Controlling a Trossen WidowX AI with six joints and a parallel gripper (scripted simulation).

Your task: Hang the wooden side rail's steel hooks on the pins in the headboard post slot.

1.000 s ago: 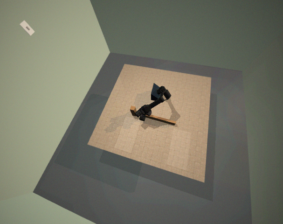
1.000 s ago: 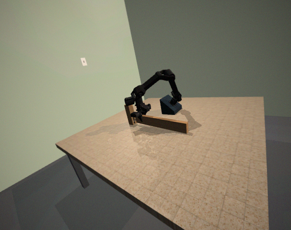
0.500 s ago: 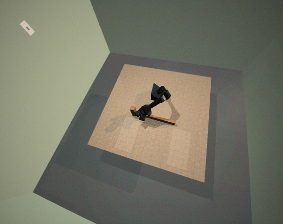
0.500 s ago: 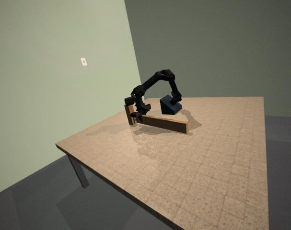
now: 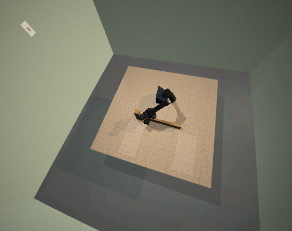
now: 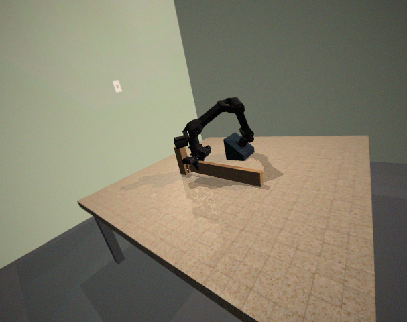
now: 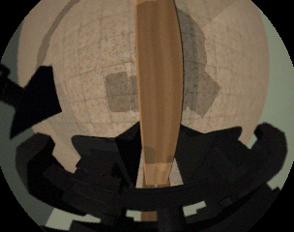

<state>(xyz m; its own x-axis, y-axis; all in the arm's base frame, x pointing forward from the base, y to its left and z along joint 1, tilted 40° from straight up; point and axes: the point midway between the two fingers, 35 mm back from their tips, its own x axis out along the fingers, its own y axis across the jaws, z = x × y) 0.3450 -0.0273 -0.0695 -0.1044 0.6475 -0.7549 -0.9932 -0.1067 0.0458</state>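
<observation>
Right now the headboard post is 1 cm ahead of my gripper tip, 13 cm to the right of it and 4 cm above it.
</observation>
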